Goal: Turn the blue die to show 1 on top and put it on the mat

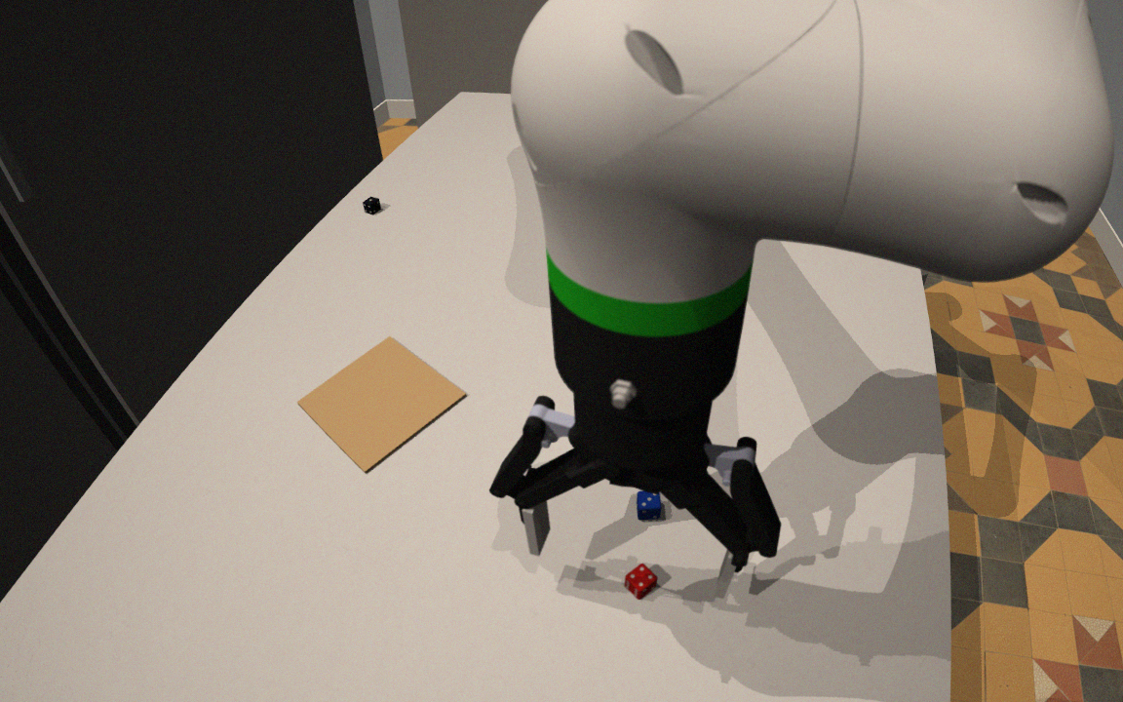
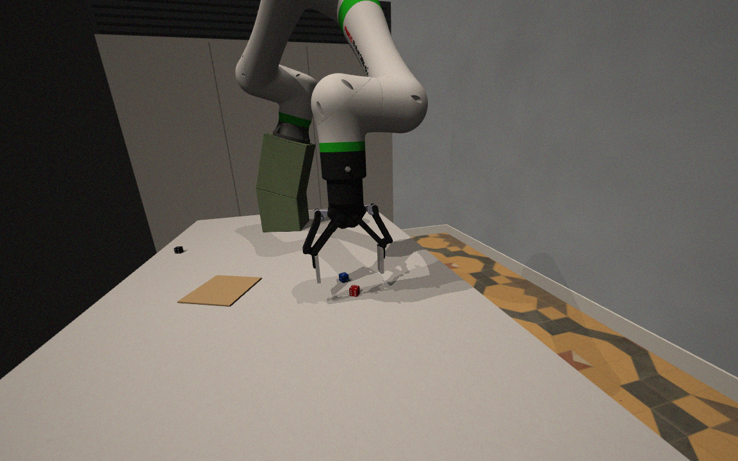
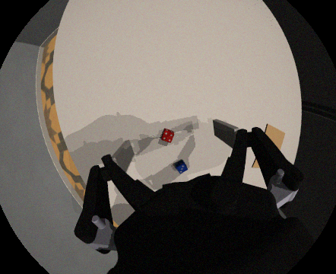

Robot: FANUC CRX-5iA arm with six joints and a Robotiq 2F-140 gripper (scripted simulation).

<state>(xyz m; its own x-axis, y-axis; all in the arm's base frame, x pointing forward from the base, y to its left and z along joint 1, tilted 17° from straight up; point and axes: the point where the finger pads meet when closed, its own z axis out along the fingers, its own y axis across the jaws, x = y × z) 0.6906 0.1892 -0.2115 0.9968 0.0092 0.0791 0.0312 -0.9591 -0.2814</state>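
The red die lies 5 cm below my hand, 1 cm to the left of it and 1 cm behind it. Also, from my hand: mat 32 cm to the right, 13 cm behind, 6 cm below; blue die 9 cm behind, 5 cm below, 1 cm to the right; black die 55 cm to the right, 47 cm behind, 5 cm below.
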